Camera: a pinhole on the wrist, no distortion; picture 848 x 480 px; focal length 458.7 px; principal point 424.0 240.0 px. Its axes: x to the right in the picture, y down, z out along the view. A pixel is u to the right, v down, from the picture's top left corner.
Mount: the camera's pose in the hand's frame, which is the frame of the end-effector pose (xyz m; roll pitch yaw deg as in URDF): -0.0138 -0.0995 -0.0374 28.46 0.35 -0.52
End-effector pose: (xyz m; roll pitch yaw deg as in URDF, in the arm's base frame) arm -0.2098 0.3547 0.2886 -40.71 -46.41 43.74
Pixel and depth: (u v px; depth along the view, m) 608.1 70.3 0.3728
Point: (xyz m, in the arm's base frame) -0.2592 0.0899 0.6829
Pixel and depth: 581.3 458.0 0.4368
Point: -0.4944 0.3509 0.6783
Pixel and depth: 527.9 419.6 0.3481
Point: -0.4321 0.2892 0.5769
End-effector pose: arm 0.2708 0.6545 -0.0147 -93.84 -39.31 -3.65
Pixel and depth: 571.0 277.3 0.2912
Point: 0.2201 0.9017 0.1927
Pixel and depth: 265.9 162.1 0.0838
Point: 0.1459 0.7023 0.0738
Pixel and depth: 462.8 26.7 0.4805
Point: -0.0096 0.9859 0.3922
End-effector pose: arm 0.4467 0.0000 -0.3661 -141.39 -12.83 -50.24
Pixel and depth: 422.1 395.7 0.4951
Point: 0.8167 0.2509 -0.6191
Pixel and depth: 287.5 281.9 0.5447
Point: 0.7738 0.4452 -0.5691
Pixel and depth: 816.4 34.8 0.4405
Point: 1.0708 0.0913 -0.1834
